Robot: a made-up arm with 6 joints. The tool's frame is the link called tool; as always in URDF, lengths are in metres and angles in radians. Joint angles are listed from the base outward. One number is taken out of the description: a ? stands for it. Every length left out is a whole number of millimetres.
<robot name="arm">
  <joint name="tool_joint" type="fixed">
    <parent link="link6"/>
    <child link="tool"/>
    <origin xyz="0.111 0.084 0" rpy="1.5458 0.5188 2.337"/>
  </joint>
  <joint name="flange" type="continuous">
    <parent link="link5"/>
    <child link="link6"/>
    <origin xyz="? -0.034 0" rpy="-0.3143 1.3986 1.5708"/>
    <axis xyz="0 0 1"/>
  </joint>
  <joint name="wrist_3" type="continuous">
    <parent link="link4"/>
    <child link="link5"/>
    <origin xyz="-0.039 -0.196 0" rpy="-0.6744 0.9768 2.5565"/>
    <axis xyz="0 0 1"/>
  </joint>
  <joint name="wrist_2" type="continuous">
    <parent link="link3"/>
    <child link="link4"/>
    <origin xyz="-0.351 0.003 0" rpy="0.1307 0.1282 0.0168"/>
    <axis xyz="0 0 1"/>
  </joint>
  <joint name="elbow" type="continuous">
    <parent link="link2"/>
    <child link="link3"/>
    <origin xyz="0.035 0.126 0" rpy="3.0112 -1.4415 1.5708"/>
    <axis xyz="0 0 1"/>
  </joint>
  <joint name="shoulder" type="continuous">
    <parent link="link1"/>
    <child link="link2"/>
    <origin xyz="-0.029 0.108 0" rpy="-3.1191 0.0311 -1.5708"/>
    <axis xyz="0 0 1"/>
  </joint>
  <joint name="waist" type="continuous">
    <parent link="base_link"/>
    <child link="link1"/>
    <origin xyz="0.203 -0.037 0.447" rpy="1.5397 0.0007 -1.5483"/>
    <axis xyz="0 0 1"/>
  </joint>
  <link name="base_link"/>
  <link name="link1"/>
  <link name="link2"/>
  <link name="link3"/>
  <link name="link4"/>
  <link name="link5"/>
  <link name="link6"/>
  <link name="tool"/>
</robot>
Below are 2 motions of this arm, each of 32 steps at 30 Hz.
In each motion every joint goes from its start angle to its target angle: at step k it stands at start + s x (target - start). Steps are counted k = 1, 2, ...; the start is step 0. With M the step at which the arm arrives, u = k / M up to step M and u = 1 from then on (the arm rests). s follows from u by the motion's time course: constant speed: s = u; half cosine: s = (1 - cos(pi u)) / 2; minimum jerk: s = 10 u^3 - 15 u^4 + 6 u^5.
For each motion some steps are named. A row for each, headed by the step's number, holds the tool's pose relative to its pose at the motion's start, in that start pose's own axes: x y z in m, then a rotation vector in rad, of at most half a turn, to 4 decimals.
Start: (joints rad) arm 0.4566 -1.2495 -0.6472 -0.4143 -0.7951 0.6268
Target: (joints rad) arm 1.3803 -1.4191 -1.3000 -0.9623 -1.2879 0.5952
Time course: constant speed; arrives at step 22
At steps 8, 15, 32:
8: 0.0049 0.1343 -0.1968 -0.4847 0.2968 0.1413
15: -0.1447 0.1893 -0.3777 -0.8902 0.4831 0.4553
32: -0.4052 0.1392 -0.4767 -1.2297 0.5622 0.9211

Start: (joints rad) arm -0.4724 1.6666 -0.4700 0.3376 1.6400 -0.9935
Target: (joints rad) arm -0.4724 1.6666 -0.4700 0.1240 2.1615 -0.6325
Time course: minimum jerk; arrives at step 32
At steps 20, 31, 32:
20: 0.0452 -0.0223 -0.0184 -0.1077 0.1471 -0.3247
31: 0.0624 -0.0377 -0.0263 -0.1167 0.2201 -0.4492
32: 0.0625 -0.0378 -0.0263 -0.1167 0.2202 -0.4494

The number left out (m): -0.115
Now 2 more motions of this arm.
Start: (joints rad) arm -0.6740 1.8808 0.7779 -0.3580 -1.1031 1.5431
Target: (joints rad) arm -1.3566 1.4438 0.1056 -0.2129 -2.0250 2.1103
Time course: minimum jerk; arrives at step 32
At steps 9, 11, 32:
9: 0.0132 0.0796 -0.0206 -0.1885 0.0088 -0.1282
11: 0.0248 0.1265 -0.0390 -0.3019 0.0142 -0.2125
32: 0.2248 0.3672 -0.3246 -1.1462 0.0151 -1.1322

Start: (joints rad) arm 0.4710 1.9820 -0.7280 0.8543 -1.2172 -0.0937
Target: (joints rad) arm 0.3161 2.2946 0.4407 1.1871 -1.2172 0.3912
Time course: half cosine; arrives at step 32
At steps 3, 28, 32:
3: 0.0028 0.0000 0.0050 0.0197 -0.0115 -0.0031
28: 0.0390 -0.1037 0.1408 1.0311 -0.3022 0.0995
32: 0.0399 -0.1095 0.1402 1.0755 -0.3060 0.1125

